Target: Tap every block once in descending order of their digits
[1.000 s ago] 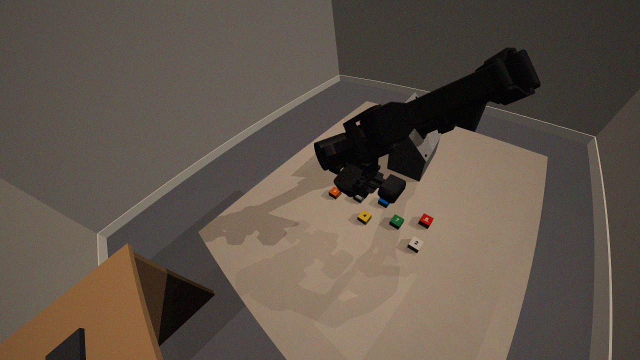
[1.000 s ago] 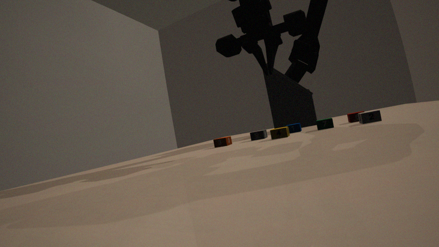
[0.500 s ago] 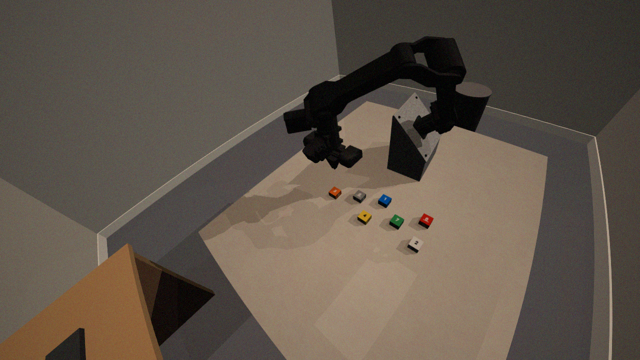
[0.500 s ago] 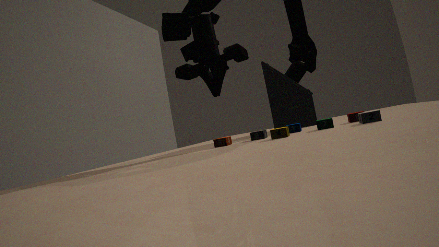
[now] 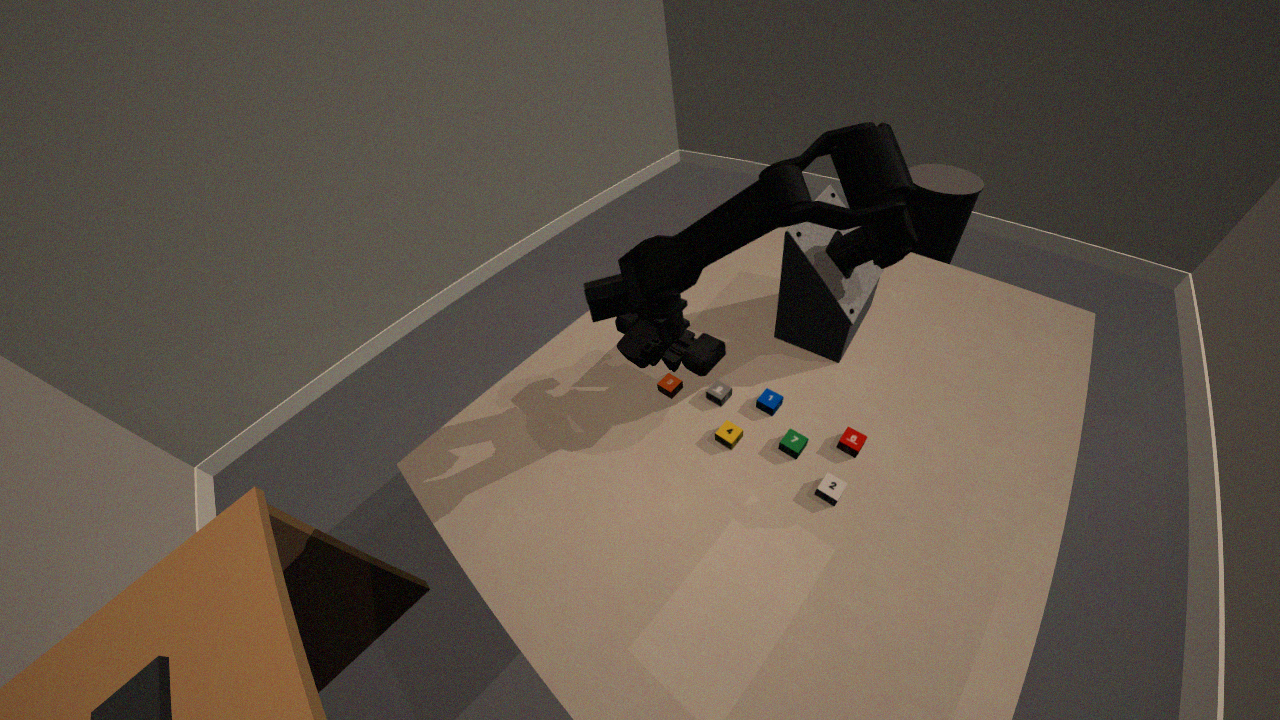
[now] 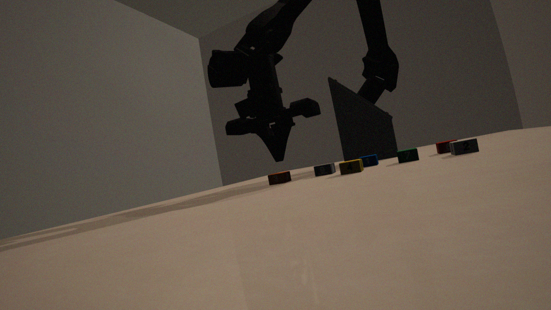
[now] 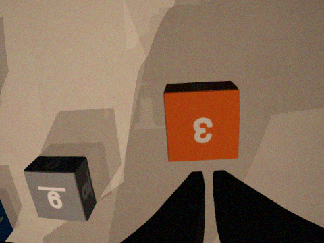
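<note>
The orange 3 block lies 1 cm ahead of my gripper tip and 3 cm below it. Round my gripper tip: grey 9 block (1 cm behind, 8 cm to the left, 3 cm below); yellow 4 block (5 cm ahead, 14 cm to the left, 3 cm below); blue 1 block (4 cm behind, 16 cm to the left, 3 cm below).
</note>
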